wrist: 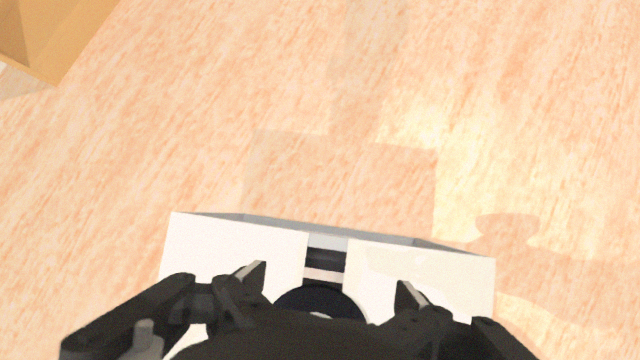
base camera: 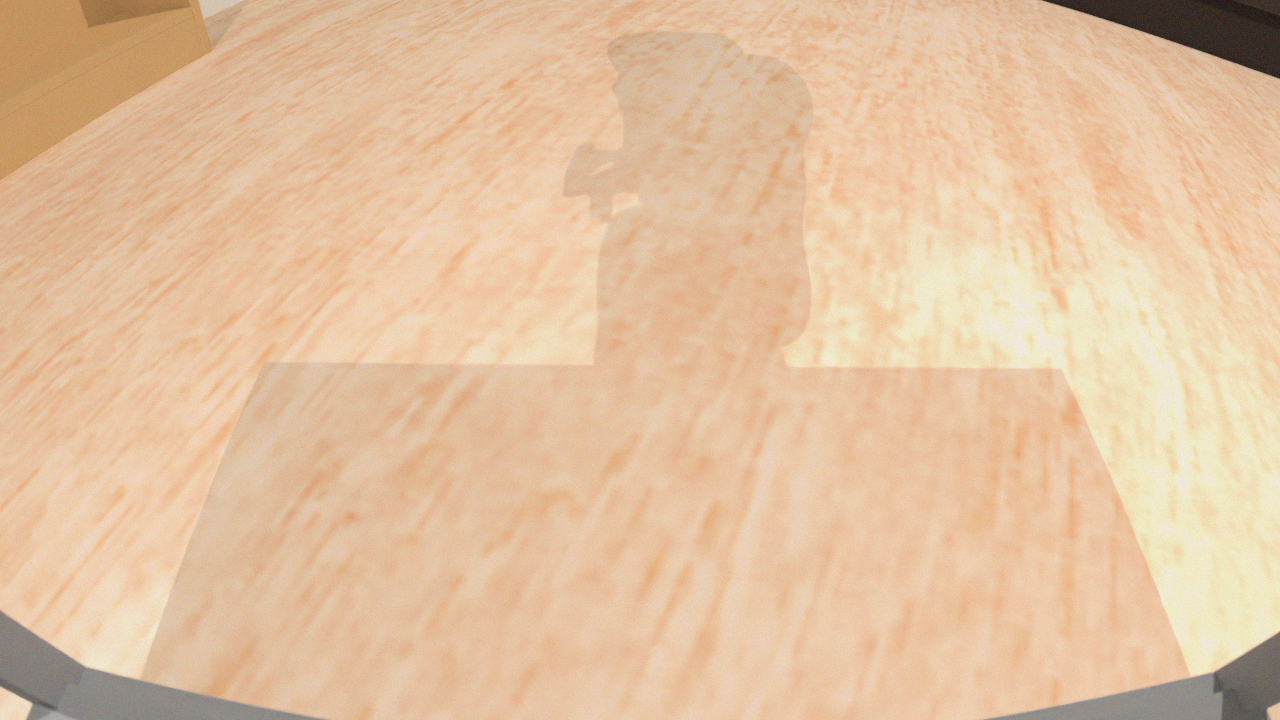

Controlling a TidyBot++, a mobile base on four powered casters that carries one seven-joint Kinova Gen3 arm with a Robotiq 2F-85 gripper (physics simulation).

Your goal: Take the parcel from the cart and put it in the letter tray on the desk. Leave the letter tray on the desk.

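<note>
My gripper is open, with its two black fingers wide apart above the white top of my own base in the wrist view. No object shows between the fingers. The parcel, the cart, the letter tray and the desk cannot be made out in either view.
A tan wooden piece of furniture stands at the upper left in both views. A dark, low object is at the top right of the base camera view. The wood-patterned floor carries the robot's shadow.
</note>
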